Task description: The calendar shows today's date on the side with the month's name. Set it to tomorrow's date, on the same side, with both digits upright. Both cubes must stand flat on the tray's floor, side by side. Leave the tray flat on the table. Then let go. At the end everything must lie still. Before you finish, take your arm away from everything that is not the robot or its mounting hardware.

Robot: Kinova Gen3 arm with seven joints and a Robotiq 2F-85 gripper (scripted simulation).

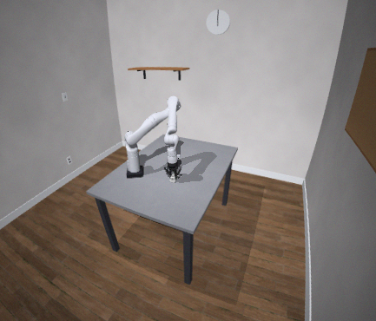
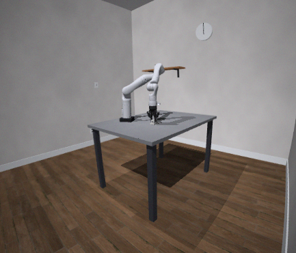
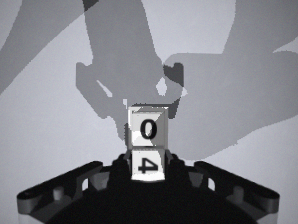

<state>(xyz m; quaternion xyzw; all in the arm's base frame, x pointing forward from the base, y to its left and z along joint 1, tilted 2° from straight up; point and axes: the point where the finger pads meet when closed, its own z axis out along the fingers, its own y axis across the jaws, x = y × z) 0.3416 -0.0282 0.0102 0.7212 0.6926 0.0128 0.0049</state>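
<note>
My gripper is now 10 mm above the white digit cube. The rest, counted from my hand: calendar tray (20 mm to the left, 30 mm below).
</note>
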